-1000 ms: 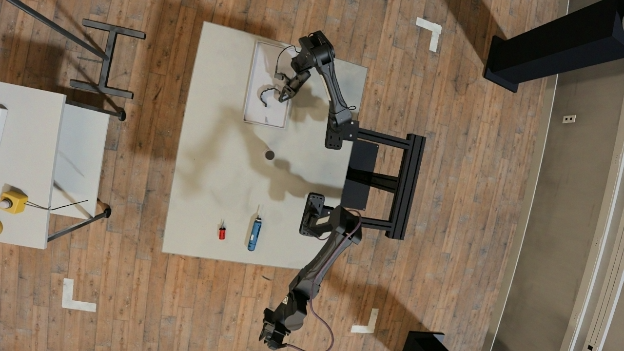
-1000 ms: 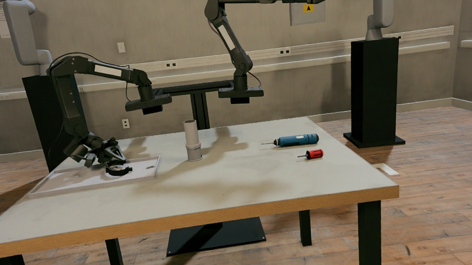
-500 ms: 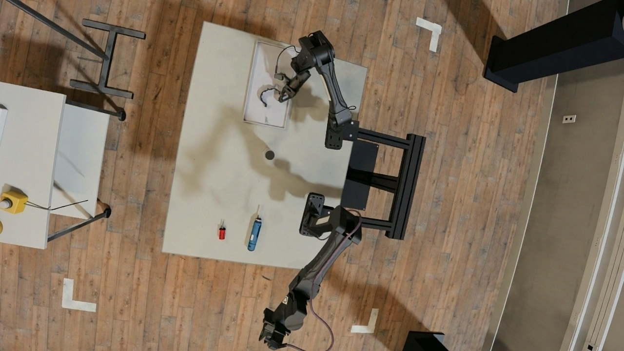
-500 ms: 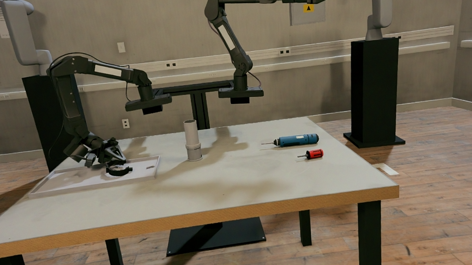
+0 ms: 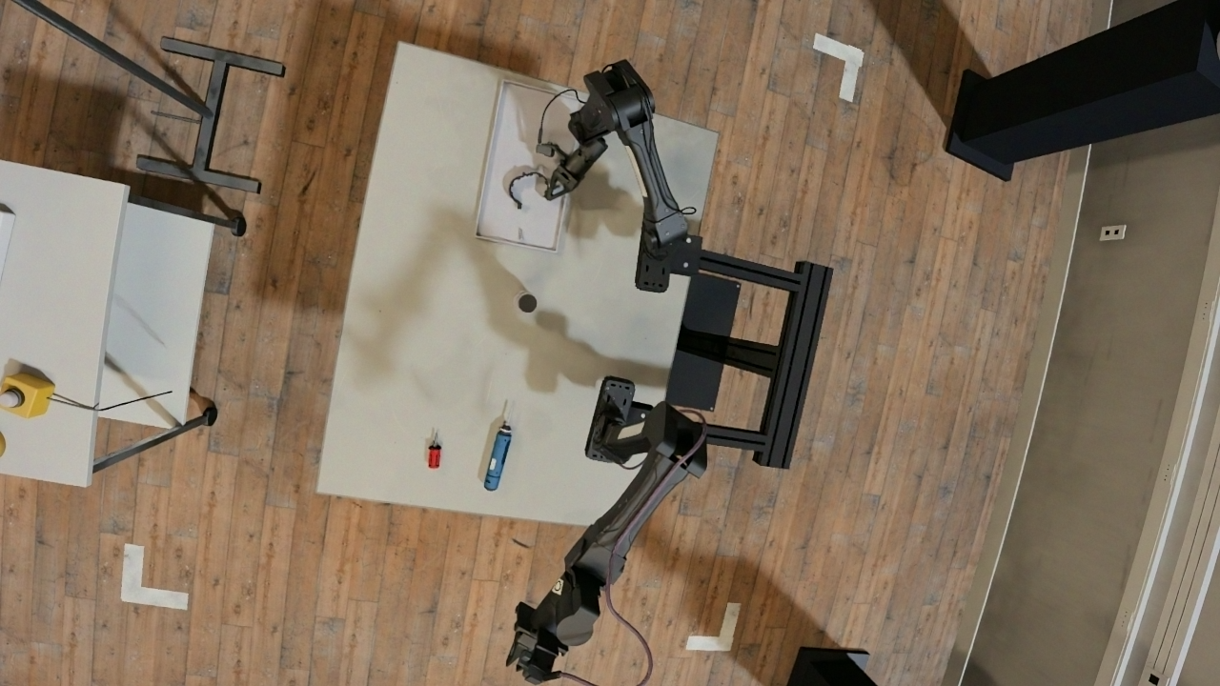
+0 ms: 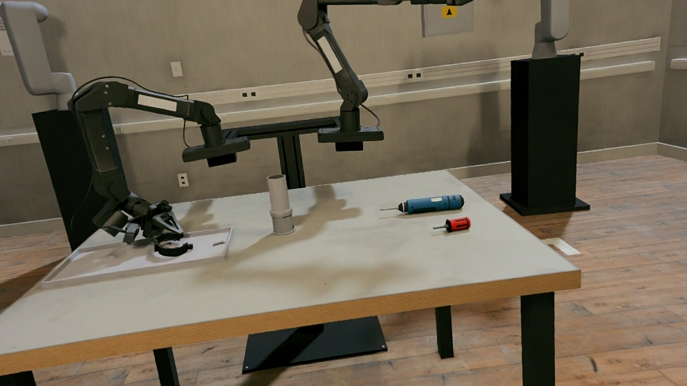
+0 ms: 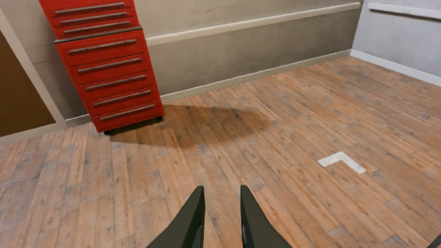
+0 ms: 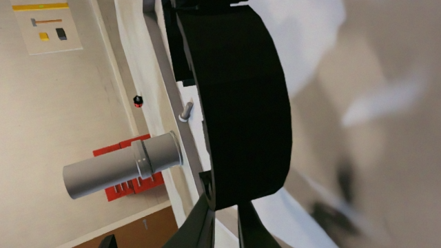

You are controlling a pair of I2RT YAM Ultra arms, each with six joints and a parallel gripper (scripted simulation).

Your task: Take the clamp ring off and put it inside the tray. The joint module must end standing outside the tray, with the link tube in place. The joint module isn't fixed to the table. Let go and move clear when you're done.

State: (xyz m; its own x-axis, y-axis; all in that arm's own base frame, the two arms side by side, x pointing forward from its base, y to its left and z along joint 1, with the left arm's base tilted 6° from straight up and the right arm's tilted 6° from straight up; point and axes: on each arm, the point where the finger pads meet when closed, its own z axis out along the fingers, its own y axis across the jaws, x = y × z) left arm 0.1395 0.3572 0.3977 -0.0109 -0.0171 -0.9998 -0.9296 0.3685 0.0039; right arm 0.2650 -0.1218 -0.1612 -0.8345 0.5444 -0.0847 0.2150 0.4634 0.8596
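Note:
My right hand is 6 cm short of the black clamp ring, 1 cm to the left of it and 1 cm above it. From my right hand the other things lie so: white tray 7 cm ahead, 6 cm to the right, 2 cm below; small screw 5 cm ahead, 12 cm to the left, 2 cm below; grey joint module 1 cm behind, 28 cm to the left.

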